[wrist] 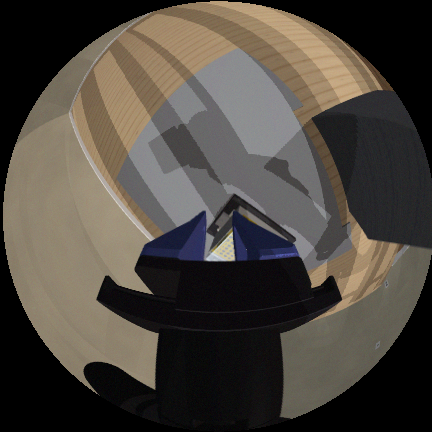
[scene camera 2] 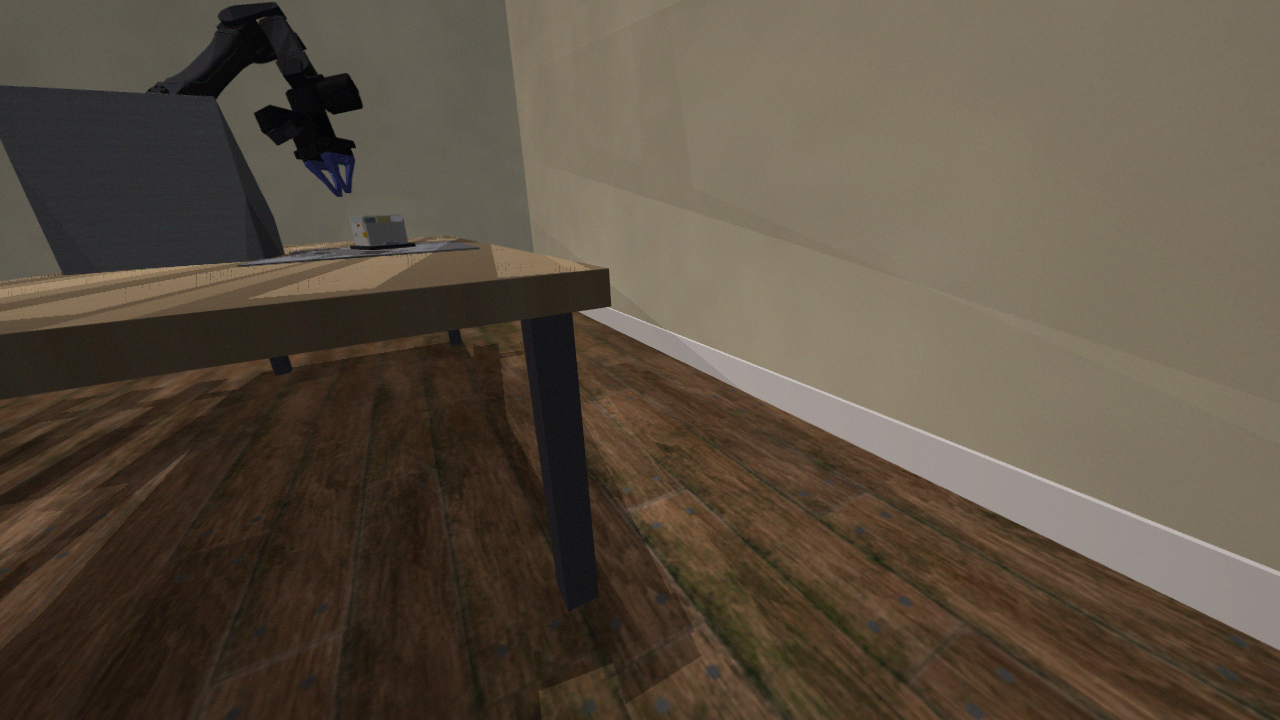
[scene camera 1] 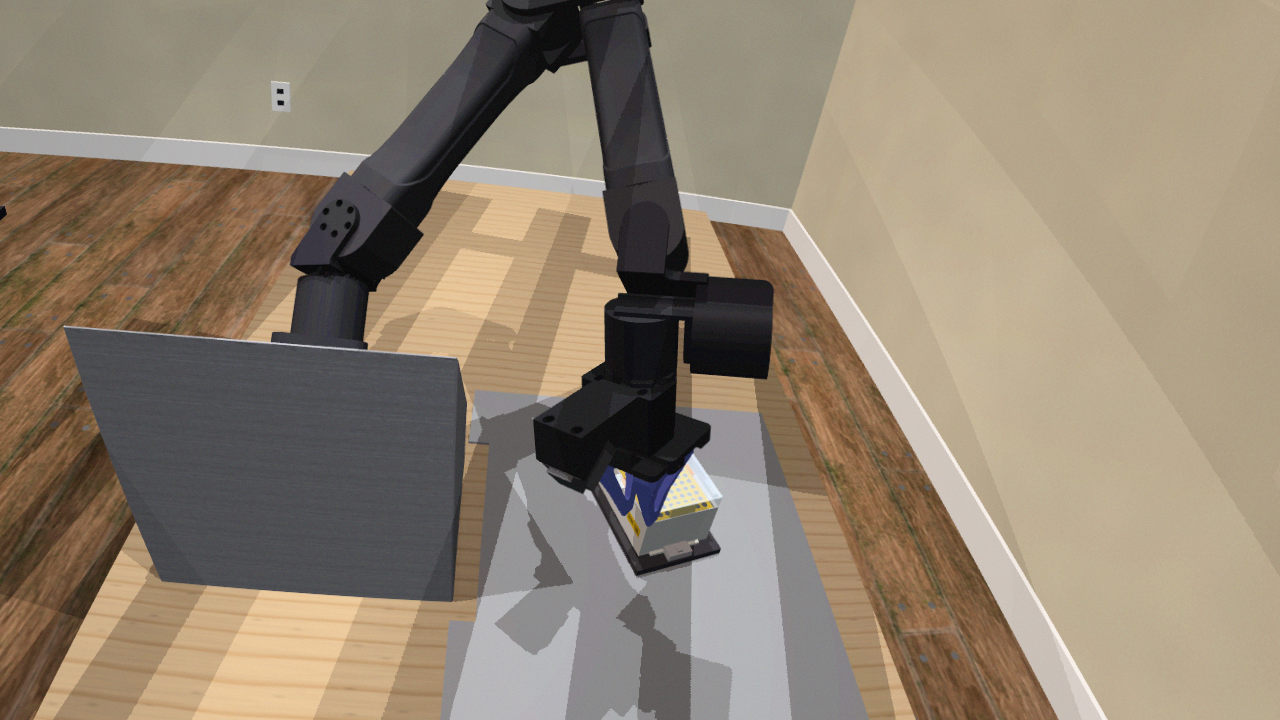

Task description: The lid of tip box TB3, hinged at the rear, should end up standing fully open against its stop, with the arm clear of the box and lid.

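Where they show: gripper, fingertip midpoint: [wrist: 218,216] [scene camera 2: 343,194] [scene camera 1: 639,517]; arm's base, link origin: [scene camera 2: 162,150] [scene camera 1: 323,369].
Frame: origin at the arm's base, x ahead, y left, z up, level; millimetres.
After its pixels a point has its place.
Tip box TB3 [scene camera 1: 689,528] @[x 359, y -53, z -175 mm] [scene camera 2: 382,232] @[x 336, y -57, z -173 mm] [wrist: 225,248] @[x 339, y -46, z -133 mm] is a pale box with yellow tip rows under a clear lid [scene camera 1: 708,484] @[x 378, y -29, z -133 mm]. The lid appears to lie down over the box; its rear hinge is hidden by the arm. The box sits on a dark base [scene camera 1: 644,567] @[x 307, y -78, z -202 mm] [wrist: 269,221] @[x 286, y -2, z -203 mm], with a small grey latch piece [scene camera 1: 677,550] @[x 345, y -67, z -193 mm] at its front. My gripper [scene camera 1: 639,516] @[x 273, y -103, z -91 mm] [scene camera 2: 342,193] @[x 273, y -103, z -91 mm] [wrist: 218,216] @[x 273, y -103, z -91 mm] points down above the box, its blue fingers drawn in to a narrow gap with nothing between them. In scene camera 2 the fingertips hang clear above the box.
A large dark grey block [scene camera 1: 286,465] @[x -25, y -78, z -37 mm] [scene camera 2: 125,179] @[x -49, y -75, z -58 mm] [wrist: 390,170] stands on the wooden table [scene camera 1: 259,662] @[x -68, y -149, z -213 mm] [scene camera 2: 429,304] @[x 269, y -833, z -229 mm] [wrist: 165,35], to the left of the box in scene camera 1. A grey mat [scene camera 1: 546,689] @[x 184, y -198, z -210 mm] [wrist: 220,90] @[x 180, y -218, z -210 mm] lies under the box. A beige wall rises on the right.
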